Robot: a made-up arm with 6 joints.
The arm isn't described. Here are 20 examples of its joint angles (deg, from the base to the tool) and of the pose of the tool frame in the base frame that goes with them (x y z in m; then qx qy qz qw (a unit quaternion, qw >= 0)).
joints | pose
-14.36 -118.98 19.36 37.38 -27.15 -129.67 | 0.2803 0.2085 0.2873 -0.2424 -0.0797 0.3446 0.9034
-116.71 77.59 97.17 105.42 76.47 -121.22 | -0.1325 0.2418 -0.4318 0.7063 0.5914 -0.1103 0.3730
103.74 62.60 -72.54 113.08 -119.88 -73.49 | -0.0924 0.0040 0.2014 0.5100 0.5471 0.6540 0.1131
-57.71 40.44 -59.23 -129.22 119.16 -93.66 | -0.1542 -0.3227 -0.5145 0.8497 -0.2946 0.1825 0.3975
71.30 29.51 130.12 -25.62 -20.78 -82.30 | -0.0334 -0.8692 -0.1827 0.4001 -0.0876 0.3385 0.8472
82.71 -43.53 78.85 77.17 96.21 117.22 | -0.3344 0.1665 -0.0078 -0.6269 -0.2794 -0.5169 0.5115
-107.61 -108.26 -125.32 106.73 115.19 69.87 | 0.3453 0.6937 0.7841 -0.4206 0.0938 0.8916 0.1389
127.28 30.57 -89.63 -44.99 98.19 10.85 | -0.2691 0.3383 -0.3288 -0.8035 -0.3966 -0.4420 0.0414
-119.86 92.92 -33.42 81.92 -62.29 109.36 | 0.4416 0.4092 -0.2284 0.7852 -0.3789 0.4244 0.2444
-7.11 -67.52 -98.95 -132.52 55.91 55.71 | 0.4698 0.9504 0.0868 0.0621 0.4392 0.8371 0.3203
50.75 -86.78 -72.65 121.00 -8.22 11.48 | 0.5302 -0.0589 -0.1201 -0.2588 0.5421 -0.0976 0.7935
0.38 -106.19 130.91 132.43 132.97 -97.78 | 0.5672 0.4714 0.0217 -0.1355 0.2363 0.4251 0.8632
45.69 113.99 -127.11 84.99 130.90 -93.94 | 0.4254 -0.2752 0.1184 -0.8034 0.2999 -0.4375 0.2706
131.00 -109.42 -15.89 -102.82 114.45 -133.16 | -0.3062 -0.5825 -0.0848 -0.4375 -0.6715 0.5245 0.2874
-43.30 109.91 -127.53 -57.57 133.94 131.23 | -0.4500 -0.1516 0.1667 0.0467 0.1520 -0.9020 0.4015
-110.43 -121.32 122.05 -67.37 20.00 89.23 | 0.1383 0.4540 0.8248 -0.3279 -0.3978 -0.1077 0.8501
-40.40 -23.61 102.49 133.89 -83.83 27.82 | 0.1222 0.4220 0.0676 -0.5393 0.7476 -0.0778 0.3796
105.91 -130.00 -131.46 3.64 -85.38 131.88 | 0.3969 -0.2726 -0.2706 0.6056 0.6835 0.1801 0.3655
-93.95 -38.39 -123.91 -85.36 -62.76 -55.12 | -0.0585 0.2219 0.9615 -0.6987 -0.0109 0.0801 0.7108
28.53 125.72 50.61 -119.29 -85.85 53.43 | 0.1938 -0.7500 -0.0289 -0.1838 -0.4197 -0.1354 0.8785
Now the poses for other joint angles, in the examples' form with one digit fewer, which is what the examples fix.
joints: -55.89 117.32 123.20 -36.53 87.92 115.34
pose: 0.144 0.788 -0.287 -0.623 0.135 0.609 0.472
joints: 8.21 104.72 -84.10 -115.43 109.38 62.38
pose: -0.033 -0.801 0.652 -0.025 0.277 -0.382 0.882
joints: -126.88 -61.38 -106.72 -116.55 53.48 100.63
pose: 0.571 -0.417 0.768 0.478 -0.389 0.744 0.259
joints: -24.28 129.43 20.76 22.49 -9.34 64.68
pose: 0.766 -0.065 -0.104 0.238 0.060 0.691 0.680
